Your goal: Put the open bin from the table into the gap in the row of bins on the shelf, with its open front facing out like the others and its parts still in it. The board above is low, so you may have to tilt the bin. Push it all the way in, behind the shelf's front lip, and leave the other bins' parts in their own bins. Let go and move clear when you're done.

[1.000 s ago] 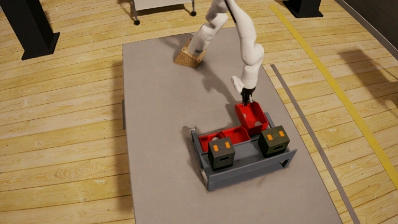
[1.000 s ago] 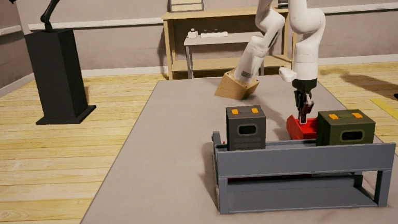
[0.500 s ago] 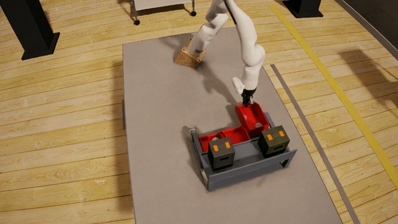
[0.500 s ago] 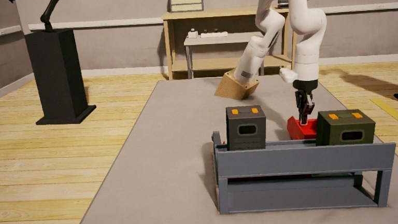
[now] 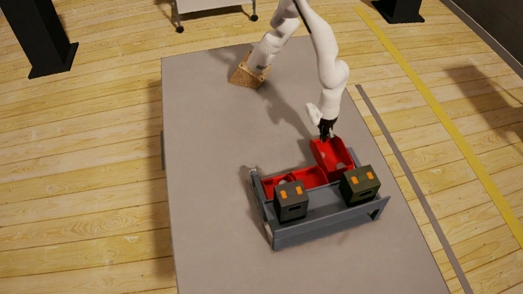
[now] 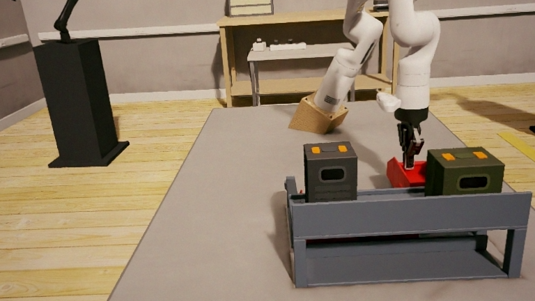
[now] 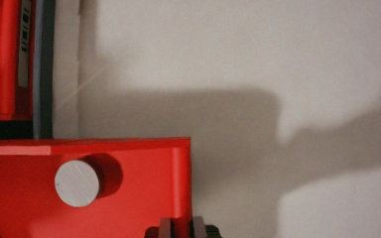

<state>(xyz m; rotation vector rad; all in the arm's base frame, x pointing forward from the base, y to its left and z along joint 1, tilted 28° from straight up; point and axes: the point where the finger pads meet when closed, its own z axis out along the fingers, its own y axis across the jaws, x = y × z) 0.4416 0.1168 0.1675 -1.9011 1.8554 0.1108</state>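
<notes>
Right now my hand is 6 cm short of the grey round part, 2 cm to the left of it and 3 cm above it. Also, from my hand: dark grey box (29 cm ahead, 21 cm to the right, 9 cm above); green box (28 cm ahead, 2 cm to the left, 8 cm above); grey shelf (22 cm ahead, 9 cm to the right).
</notes>
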